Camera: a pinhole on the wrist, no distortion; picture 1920 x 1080 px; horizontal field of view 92.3 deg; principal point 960.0 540.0 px. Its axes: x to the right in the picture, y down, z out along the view. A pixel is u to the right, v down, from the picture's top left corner.
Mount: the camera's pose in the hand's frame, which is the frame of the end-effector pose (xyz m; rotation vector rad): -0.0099 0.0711 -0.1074 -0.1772 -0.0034 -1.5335
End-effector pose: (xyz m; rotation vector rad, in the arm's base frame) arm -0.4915 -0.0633 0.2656 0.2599 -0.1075 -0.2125
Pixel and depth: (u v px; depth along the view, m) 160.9 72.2 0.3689
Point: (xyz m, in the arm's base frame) -0.6044 0.3180 0.5981
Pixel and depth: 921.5 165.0 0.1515
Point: -0.5331 0.0253 0.3326
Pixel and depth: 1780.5 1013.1 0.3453
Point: -0.3513 -0.3498 0.4708
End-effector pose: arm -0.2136 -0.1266 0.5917 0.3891 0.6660 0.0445
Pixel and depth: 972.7 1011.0 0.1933
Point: -0.0754 -0.0463 0.6132
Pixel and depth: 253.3 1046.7 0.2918
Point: 0.0334 0.1626 0.7092
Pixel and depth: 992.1 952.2 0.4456
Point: 0.1728 -0.0882 0.7160
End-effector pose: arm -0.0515 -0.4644 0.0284 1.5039 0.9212 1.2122
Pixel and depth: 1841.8 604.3 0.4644
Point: 0.3599 -0.3854 -0.2712
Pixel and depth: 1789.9 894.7 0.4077
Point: 0.3076 -0.2792 -0.1681
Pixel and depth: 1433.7 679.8 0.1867
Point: 0.0403 -0.4424 0.0337
